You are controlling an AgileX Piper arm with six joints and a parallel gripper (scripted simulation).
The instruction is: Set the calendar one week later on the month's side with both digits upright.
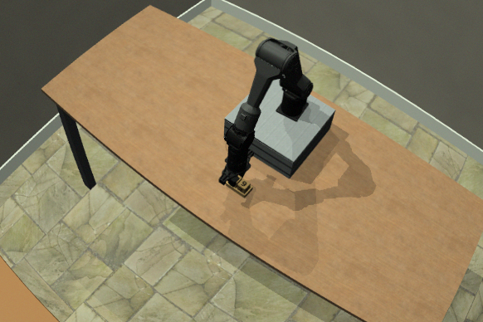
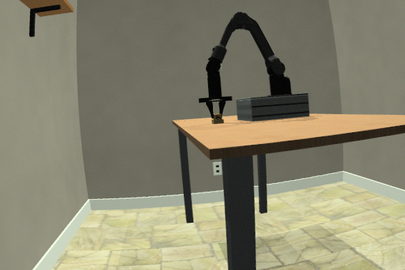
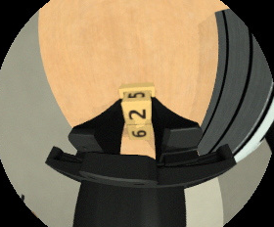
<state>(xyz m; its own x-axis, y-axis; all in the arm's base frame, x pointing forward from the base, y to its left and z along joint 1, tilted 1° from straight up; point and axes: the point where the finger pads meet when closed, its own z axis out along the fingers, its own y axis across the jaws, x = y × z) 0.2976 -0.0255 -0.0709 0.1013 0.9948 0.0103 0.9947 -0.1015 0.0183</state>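
My gripper is now right at the wooden cube. Also, from my hand: tan calendar tray 20 mm to the left, 20 mm below; then digit cube 30 mm to the left.
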